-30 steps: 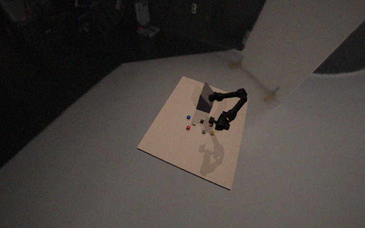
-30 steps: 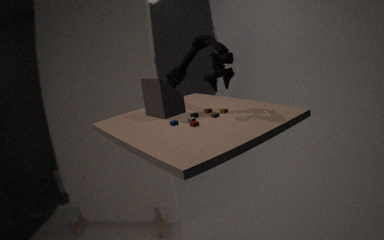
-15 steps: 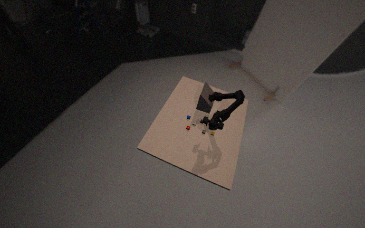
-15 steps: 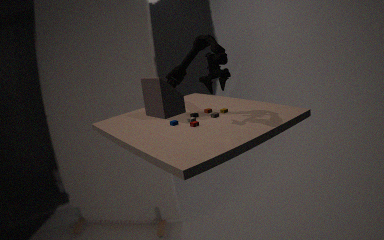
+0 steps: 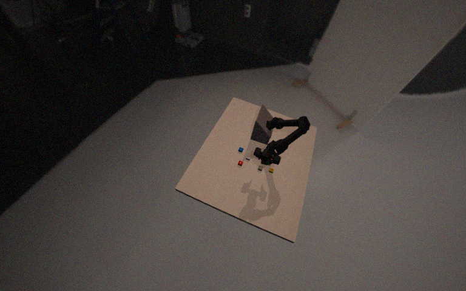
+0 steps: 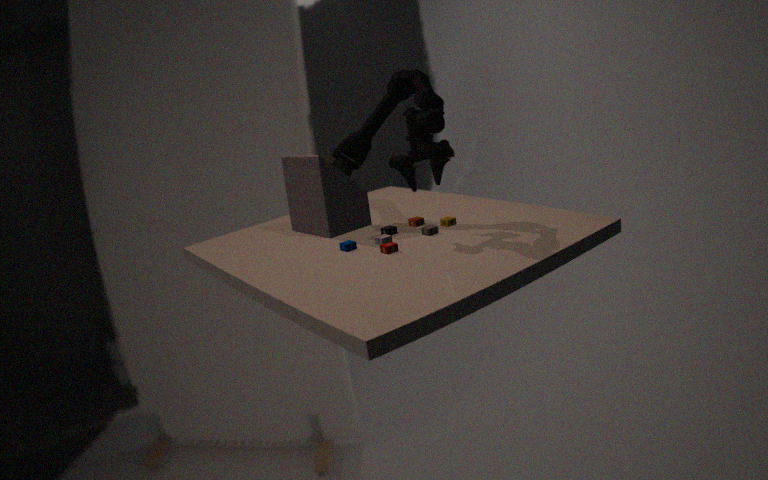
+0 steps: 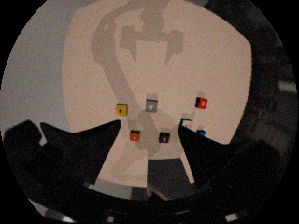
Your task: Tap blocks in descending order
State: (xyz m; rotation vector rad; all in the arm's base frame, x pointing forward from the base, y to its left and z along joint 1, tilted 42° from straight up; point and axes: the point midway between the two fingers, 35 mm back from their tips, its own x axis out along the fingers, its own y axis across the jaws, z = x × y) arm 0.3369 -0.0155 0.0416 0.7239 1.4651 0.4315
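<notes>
Right now my gripper tip is 17 cm to the left of the red block and 12 cm above it. Round my gripper tip: grey block: 12 cm below; orange block: 10 cm behind, 6 cm to the left, 12 cm below; yellow block: 1 cm behind, 8 cm to the left, 12 cm below.
</notes>
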